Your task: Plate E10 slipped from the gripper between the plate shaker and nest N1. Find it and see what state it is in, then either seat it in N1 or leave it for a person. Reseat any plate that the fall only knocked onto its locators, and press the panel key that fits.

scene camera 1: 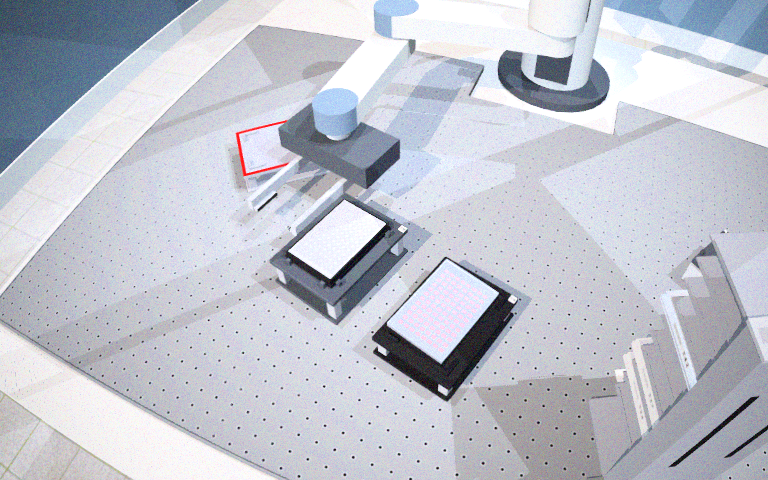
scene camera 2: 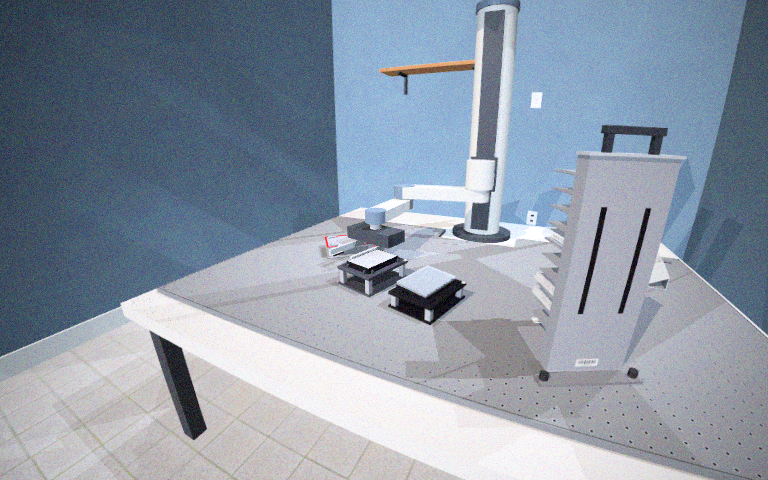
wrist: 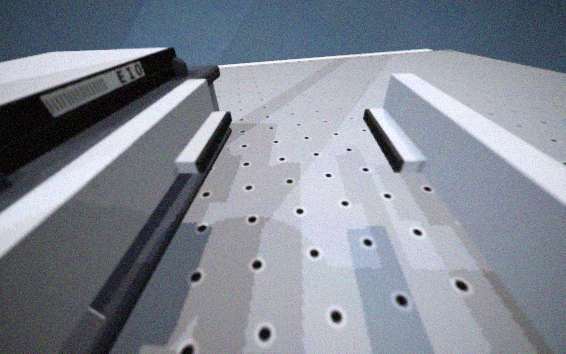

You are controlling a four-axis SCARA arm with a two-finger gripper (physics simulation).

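Seen in the pictures: gripper, between the fingertips: (scene camera 1: 271, 217) (scene camera 2: 340, 256) (wrist: 296, 98); arm's base, origin of its link: (scene camera 1: 553, 78) (scene camera 2: 480, 234).
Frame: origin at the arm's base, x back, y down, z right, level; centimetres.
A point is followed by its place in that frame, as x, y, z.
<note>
A plate with a white top and black skirt (scene camera 1: 339, 238) @[-63.9, -8.0, 19.6] (scene camera 2: 373, 259) @[-64.6, -8.0, 19.4] (wrist: 125, 75) @[-63.9, -7.6, 24.2] lies on the dark grey raised stand (scene camera 1: 369, 263) @[-65.4, -6.6, 14.5] (scene camera 2: 367, 275) @[-71.8, -6.6, 17.4]; its end label reads E10 in the wrist view. It looks about level, but its fit on the corner locators is too small to tell. My gripper (scene camera 1: 277, 215) @[-62.7, -6.2, 31.7] (scene camera 2: 343, 258) @[-62.7, -6.2, 31.7] (wrist: 296, 98) @[-62.7, -6.2, 31.7] is open and empty over the perforated deck, beside the E10 plate, with one finger close along its side. A plate with a pinkish, dotted top (scene camera 1: 444, 308) @[-69.1, -7.5, 2.5] (scene camera 2: 427, 281) @[-70.2, -7.4, 2.0] lies on the black stand (scene camera 1: 478, 339) @[-70.8, -5.5, -2.9] (scene camera 2: 450, 293) @[-70.2, -5.5, -3.8]. The N1 label and panel keys are not readable.
A red-rimmed pale tray or panel (scene camera 1: 241, 153) @[-51.0, -5.3, 45.0] (scene camera 2: 326, 243) @[-52.5, -5.3, 44.2] is partly hidden behind the gripper body. A tall grey rack (scene camera 1: 707, 418) @[-84.6, -27.5, -25.5] (scene camera 2: 611, 339) @[-80.7, -8.4, -34.4] stands at the right. The arm column (scene camera 2: 509, 113) @[-2.0, -50.0, -7.2] stands at the back, near a wall shelf (scene camera 2: 430, 68).
</note>
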